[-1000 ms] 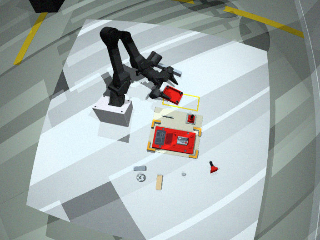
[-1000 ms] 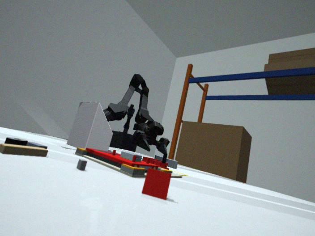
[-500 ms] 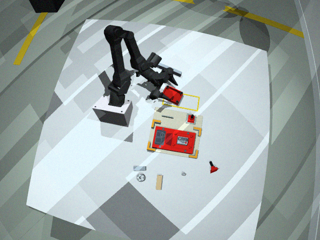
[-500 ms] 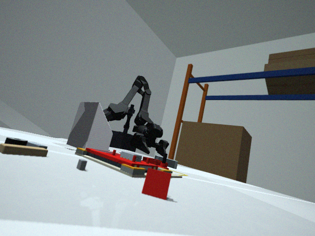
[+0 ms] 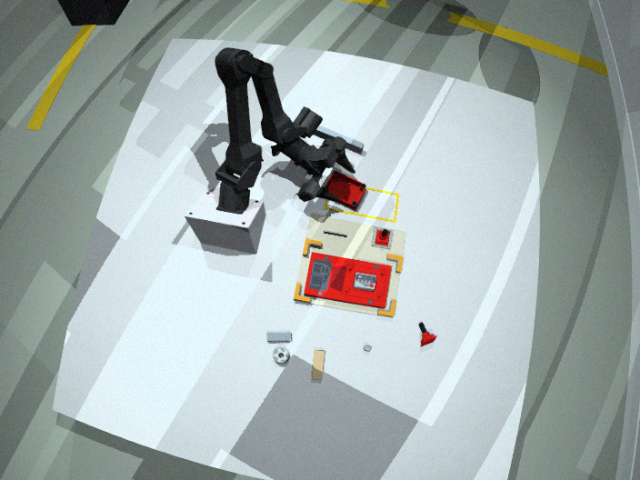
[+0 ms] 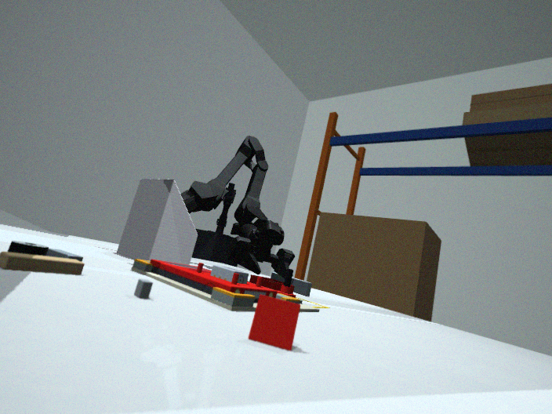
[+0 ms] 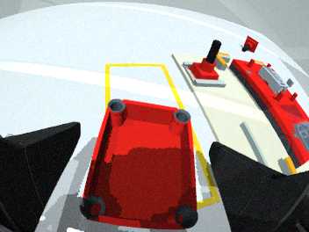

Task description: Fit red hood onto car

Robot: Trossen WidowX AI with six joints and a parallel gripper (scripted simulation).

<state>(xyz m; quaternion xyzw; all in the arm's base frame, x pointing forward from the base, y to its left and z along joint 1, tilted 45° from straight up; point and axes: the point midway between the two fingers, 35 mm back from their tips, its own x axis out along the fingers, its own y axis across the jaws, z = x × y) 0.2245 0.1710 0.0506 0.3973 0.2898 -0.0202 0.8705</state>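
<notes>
Now: the red hood 3 cm below my gripper tip and 1 cm behind it. Also, from my gripper tip: wooden block: 46 cm to the right, 3 cm below, 1 cm ahead; grey engine block: 23 cm to the right, 8 cm ahead, 1 cm below.
</notes>
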